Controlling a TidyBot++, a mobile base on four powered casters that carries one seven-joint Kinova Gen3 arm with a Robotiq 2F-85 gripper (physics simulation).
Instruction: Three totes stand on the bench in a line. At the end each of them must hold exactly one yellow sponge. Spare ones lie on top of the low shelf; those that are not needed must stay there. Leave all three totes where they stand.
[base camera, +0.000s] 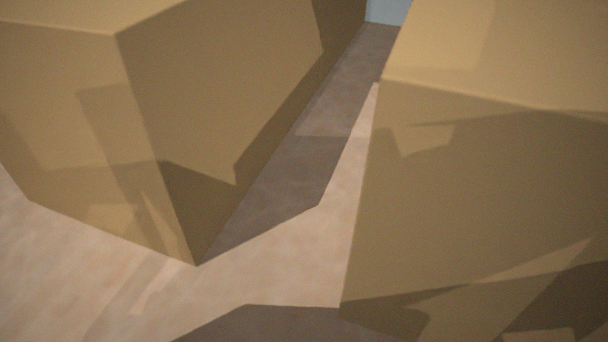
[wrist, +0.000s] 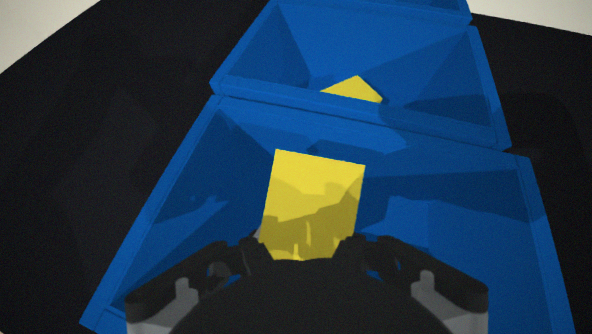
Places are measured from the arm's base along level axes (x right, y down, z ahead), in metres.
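Pixels of known places: gripper, fingertip midpoint: (wrist: 301, 232).
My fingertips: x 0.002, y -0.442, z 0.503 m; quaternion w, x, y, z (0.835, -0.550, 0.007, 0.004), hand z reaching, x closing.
Behind a point stands the place of what it marks.
In the wrist view my gripper (wrist: 301, 232) {x 0.002, y -0.442, z 0.503 m} is shut on a yellow sponge (wrist: 315, 200) {x 0.012, y -0.497, z 0.519 m}, which sticks out ahead of the fingers. The sponge is over the nearest blue tote (wrist: 542, 225) {x 0.178, y -0.485, z 0.493 m}, within its outline; how far it is above the tote's floor I cannot tell. Behind it stands the middle blue tote (wrist: 480, 80) {x 0.205, y -0.485, z 0.642 m}, with part of another yellow sponge (wrist: 356, 91) {x 0.100, y -0.413, z 0.708 m} showing inside over its near wall. A strip of the far blue tote (wrist: 420, 5) {x 0.198, y -0.485, z 0.805 m} shows at the top edge; its inside is mostly out of view. The low shelf cannot be made out.
The black bench top (wrist: 100, 150) {x -0.351, y -0.365, z 0.658 m} lies on both sides of the totes, with a pale area beyond its far edges. In the base camera view a large tan box-like block (base camera: 225, 90) {x -0.090, y 0.228, z 0.424 m} stands at the left and another (base camera: 475, 190) {x 0.095, y 0.184, z 0.241 m} at the right, with a narrow gap of floor between them.
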